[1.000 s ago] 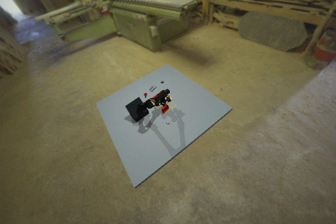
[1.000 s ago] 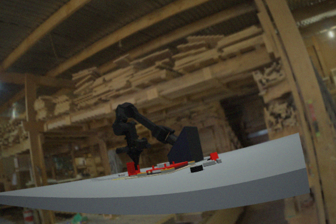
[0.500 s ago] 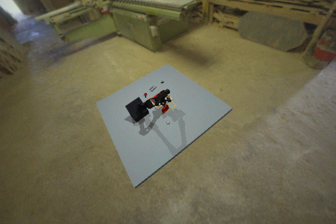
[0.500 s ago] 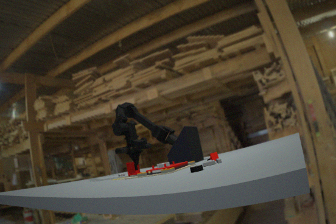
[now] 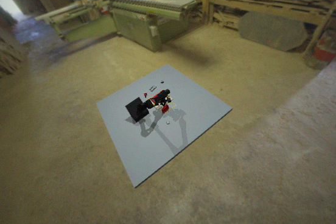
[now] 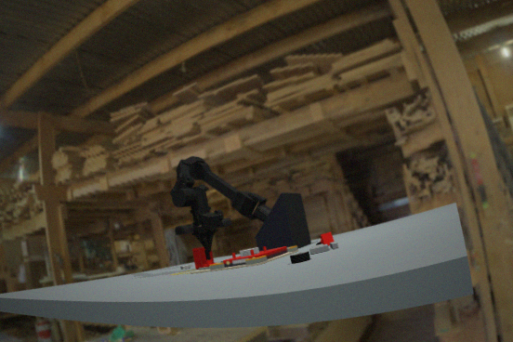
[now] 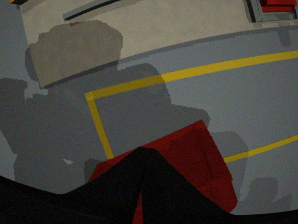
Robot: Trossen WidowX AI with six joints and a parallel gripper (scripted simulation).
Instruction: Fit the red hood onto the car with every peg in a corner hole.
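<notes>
The red hood lies 3 cm to the right of my gripper tip, 2 cm below it and 1 cm behind it. Also, from my gripper tip: white piece (19 cm to the right, 9 cm behind, 5 cm below); then black wheel (43 cm to the left, 27 cm ahead, 4 cm below).
</notes>
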